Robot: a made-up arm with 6 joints.
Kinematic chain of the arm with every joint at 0, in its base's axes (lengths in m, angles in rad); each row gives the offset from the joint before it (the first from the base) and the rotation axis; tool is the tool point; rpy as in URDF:
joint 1: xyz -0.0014 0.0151 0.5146 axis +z
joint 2: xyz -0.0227 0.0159 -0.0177 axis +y
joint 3: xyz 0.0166 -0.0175 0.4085 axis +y
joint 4: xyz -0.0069 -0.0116 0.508 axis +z
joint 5: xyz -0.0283 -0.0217 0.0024 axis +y
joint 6: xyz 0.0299 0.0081 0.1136 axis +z
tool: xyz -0.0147 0.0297 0.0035 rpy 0 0 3.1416
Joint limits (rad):
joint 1: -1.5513..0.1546
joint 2: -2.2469..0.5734
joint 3: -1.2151..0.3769
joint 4: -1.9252..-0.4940
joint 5: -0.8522..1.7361
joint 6: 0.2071..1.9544
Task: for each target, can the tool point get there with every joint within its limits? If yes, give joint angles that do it. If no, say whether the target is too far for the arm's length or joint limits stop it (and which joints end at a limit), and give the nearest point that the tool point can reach.
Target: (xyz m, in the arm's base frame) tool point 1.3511 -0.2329 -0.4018
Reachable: no: too far | nearest point 0.0982 0.1467 -0.2908 | short by 1.314 m
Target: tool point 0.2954 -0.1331 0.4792
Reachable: no: joint limits stop it (at a limit: joint 2, joint 3, joint 4, joint 5, joint 6) | nearest point 0.5797 -0.2751 1.0507 | short by 0.654 m
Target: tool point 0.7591 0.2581 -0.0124
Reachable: no: joint limits stop it (at a limit: joint 1, joint 3, joint 5) | nearest point 0.0972 0.3386 -0.2438 | short by 0.706 m
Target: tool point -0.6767 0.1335 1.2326
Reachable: yes | joints -0.2938 -0.6526 -0.1416 -1.2230 0.9073 1.5219
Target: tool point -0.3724 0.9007 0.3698
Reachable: yes | joints -1.2116 -1.2590 -0.7723 -0.7975 0.4948 0.9129
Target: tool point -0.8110 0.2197 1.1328
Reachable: yes | joints -0.2948 -0.9828 0.1445 -0.8949 0.2890 1.7161
